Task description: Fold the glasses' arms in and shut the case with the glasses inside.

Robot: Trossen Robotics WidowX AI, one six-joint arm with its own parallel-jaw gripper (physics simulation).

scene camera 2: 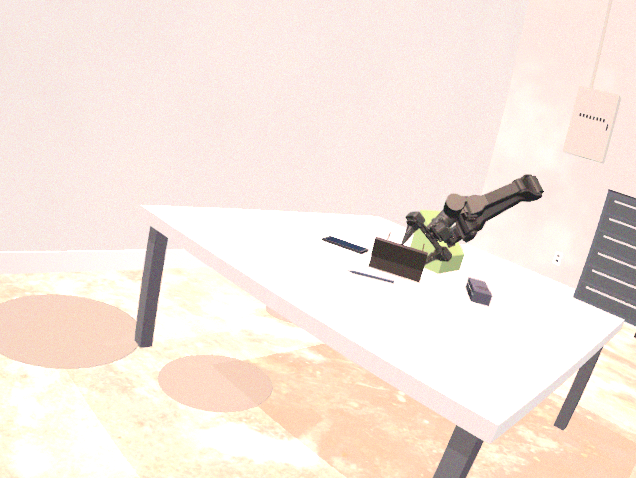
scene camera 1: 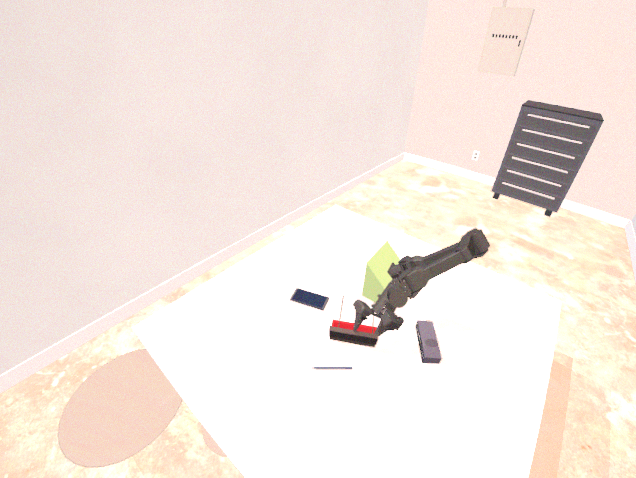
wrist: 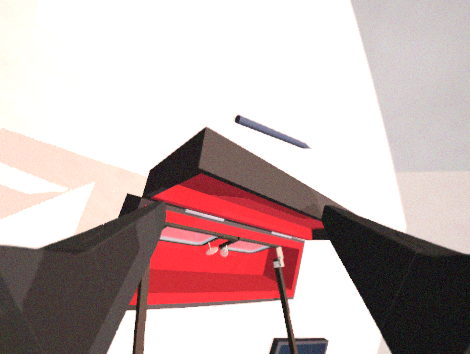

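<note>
There's a grey box [scene camera 1: 429, 348] resting on the table, though it's out of frame in the wrist view. I can also see a glasses [wrist: 175, 233], and there's a glasses case [scene camera 2: 391, 257], which I see as the case [scene camera 1: 363, 335] and the case [wrist: 210, 182] as well. As for me, you'd find my gripper [scene camera 2: 411, 255] here, plus the gripper [scene camera 1: 363, 334] and, from the wrist, the gripper [wrist: 245, 211].
</note>
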